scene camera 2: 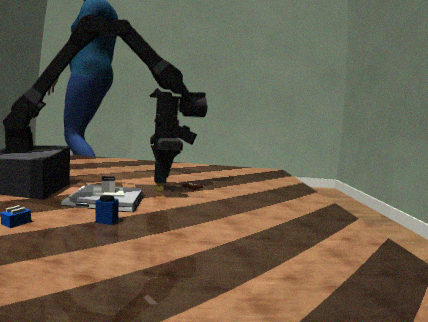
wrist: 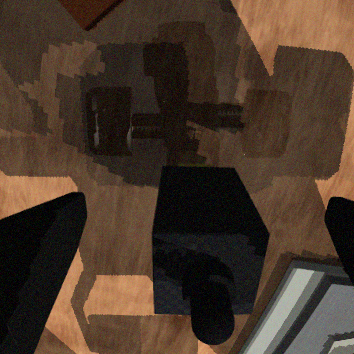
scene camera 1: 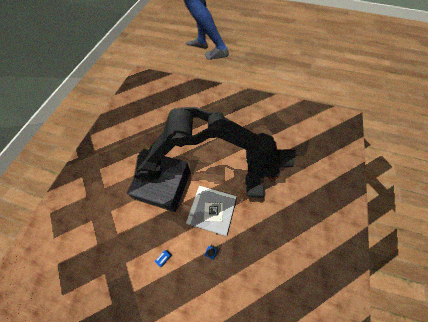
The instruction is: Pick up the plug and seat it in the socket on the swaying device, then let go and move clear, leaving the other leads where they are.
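The plug (wrist: pixel 207 207) (scene camera 2: pixel 160 188) is a black block with a rounded knob on top and a yellowish lower end. It stands upright on the table. My gripper (wrist: pixel 209 207) (scene camera 2: pixel 160 181) is open and low over it, one finger on each side, with a gap to both. In scene camera 1 the arm hides the plug. The grey and white device (scene camera 1: pixel 227 206) (scene camera 2: pixel 131 201) (wrist: pixel 300 310) lies beside the plug, with the empty socket (scene camera 1: pixel 213 209) (scene camera 2: pixel 108 183) raised at its middle.
A flat blue block (scene camera 1: pixel 163 258) (scene camera 2: pixel 16 218), a blue block with a dark round top (scene camera 1: pixel 211 252) (scene camera 2: pixel 107 212) and a flat reddish piece (scene camera 2: pixel 192 185) (wrist: pixel 90 11) lie around the device. The arm's base (scene camera 1: pixel 165 185) (scene camera 2: pixel 35 172) is near the device. A person (scene camera 1: pixel 206 24) (scene camera 2: pixel 89 95) stands behind.
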